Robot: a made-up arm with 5 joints.
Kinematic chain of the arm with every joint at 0, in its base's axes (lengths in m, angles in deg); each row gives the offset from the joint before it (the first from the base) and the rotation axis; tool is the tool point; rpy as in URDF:
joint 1: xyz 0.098 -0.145 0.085 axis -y
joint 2: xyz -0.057 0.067 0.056 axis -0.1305 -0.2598 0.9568
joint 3: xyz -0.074 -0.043 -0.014 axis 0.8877 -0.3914 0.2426
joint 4: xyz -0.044 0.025 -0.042 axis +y
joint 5: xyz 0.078 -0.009 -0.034 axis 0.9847 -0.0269 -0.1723
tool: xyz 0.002 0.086 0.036 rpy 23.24 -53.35 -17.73
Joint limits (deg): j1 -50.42..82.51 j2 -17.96..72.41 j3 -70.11..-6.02 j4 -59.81..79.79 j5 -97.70..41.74
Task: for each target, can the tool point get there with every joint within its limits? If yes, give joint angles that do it. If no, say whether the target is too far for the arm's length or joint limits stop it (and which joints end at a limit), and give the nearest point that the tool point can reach.
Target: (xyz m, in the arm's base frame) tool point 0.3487 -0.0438 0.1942
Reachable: no: joint limits stop it (at a limit: joint 1, joint 2, joint 5) | nearest point 0.2010 -0.1346 0.0940 | short by 0.200 m
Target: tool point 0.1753 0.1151 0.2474
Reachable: no: joint limits stop it (at a limit: joint 1, joint 2, joint 3, joint 4) | nearest point 0.0814 0.0005 0.2250 | short by 0.150 m
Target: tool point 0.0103 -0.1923 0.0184
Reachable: yes | joints -14.09 34.83 -61.82 51.61 15.39
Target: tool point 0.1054 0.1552 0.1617
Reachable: no: joint limits stop it (at a limit: joint 1, joint 2, joint 3, joint 4) | nearest point 0.0775 0.0022 0.1887 | short by 0.158 m
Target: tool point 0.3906 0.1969 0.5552
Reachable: no: too far | nearest point 0.0807 -0.0277 0.2726 | short by 0.476 m
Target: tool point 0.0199 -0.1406 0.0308
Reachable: yes | joints -15.72 16.13 -50.97 -46.93 -69.43
